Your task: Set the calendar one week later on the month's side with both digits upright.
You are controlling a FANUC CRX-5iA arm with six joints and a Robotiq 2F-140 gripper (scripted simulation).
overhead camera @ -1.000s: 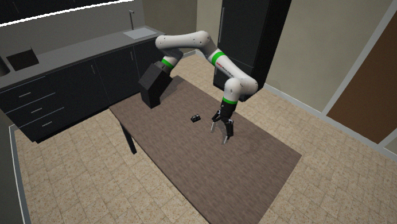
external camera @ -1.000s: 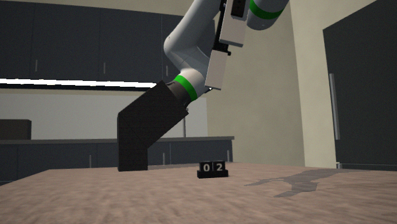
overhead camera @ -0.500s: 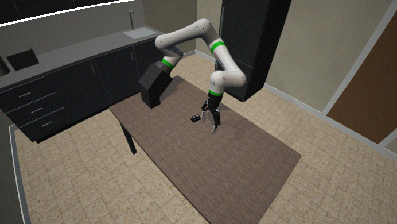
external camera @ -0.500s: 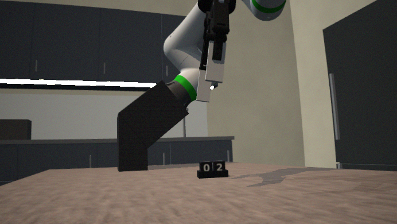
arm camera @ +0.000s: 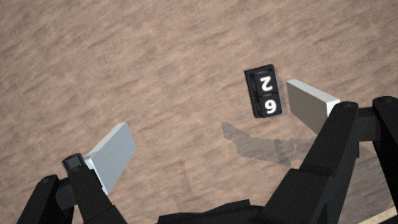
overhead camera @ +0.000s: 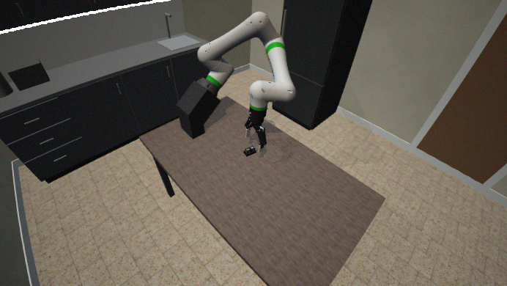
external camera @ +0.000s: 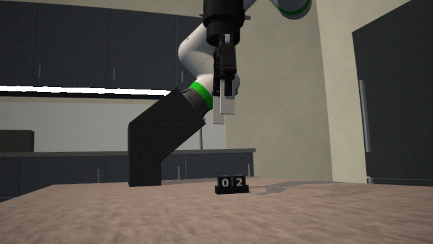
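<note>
The cube is 150 mm below my hand, 80 mm behind it and 20 mm to the left of it. From my hand the other things lie so: black tray: 160 mm below, 80 mm behind, 30 mm to the left.
</note>
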